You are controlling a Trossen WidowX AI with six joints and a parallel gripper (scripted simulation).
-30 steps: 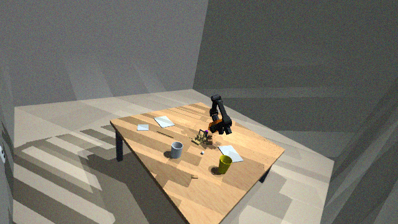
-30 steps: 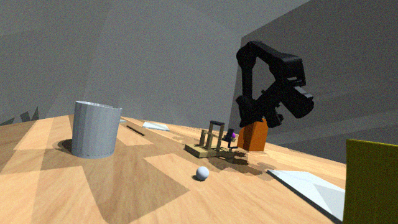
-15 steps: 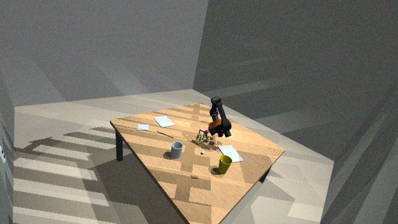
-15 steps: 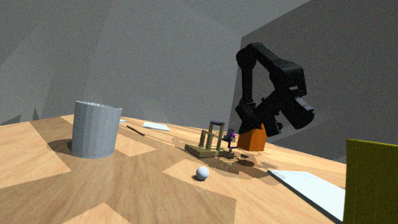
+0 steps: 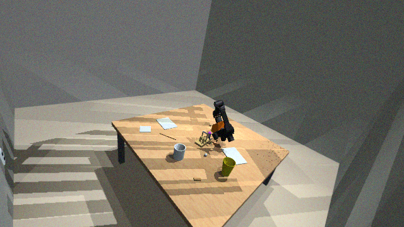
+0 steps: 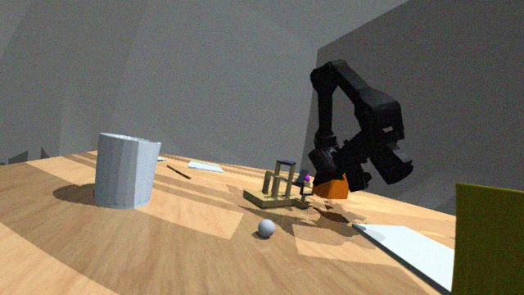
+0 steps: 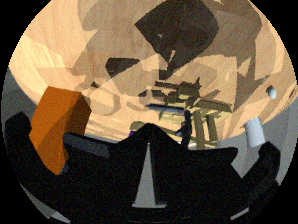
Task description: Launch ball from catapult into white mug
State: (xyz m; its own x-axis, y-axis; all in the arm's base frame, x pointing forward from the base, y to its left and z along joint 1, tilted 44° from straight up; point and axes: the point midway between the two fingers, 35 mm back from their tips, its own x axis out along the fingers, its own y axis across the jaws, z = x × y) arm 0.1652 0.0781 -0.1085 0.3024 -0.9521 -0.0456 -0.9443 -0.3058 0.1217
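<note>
The purple ball is 50 mm to the right of my gripper tip. Round my gripper tip: wooden catapult 60 mm ahead, 10 mm to the right; frame 90 mm ahead, 30 mm above, 20 mm to the right; white ball 190 mm ahead, 160 mm to the left, 40 mm below.
</note>
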